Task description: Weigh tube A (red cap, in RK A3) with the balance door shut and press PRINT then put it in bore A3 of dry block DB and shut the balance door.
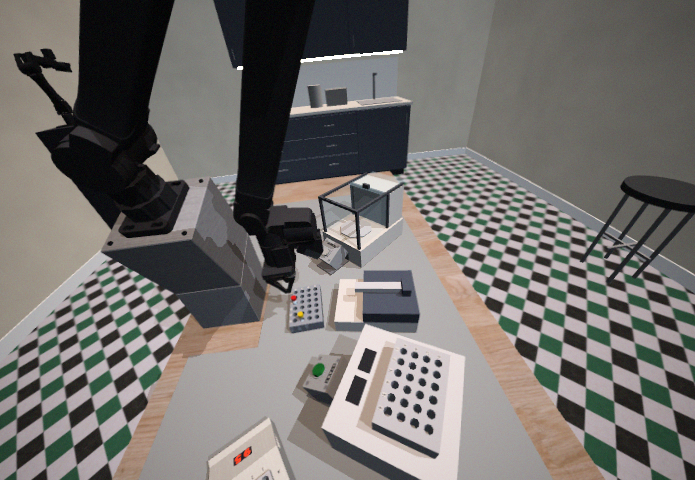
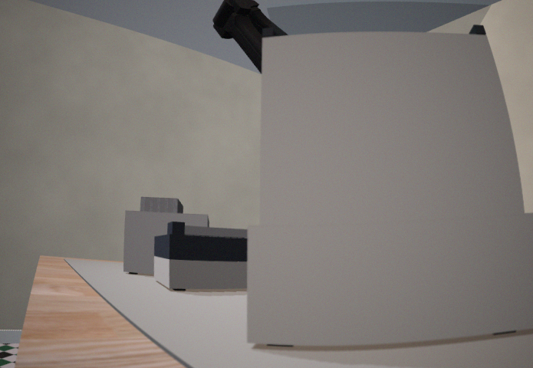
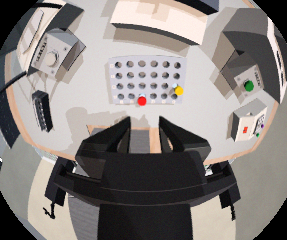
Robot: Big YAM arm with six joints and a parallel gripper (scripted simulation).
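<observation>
Right now my hand is 3 cm short of the tube rack and 9 cm above it. The rest, counted from my hand: yellow-capped tube: 3 cm ahead, 5 cm to the right, 8 cm below; magnet block: 5 cm behind, 32 cm to the left, 9 cm below; spectrophotometer: 22 cm ahead, 2 cm to the right, 4 cm below.
</observation>
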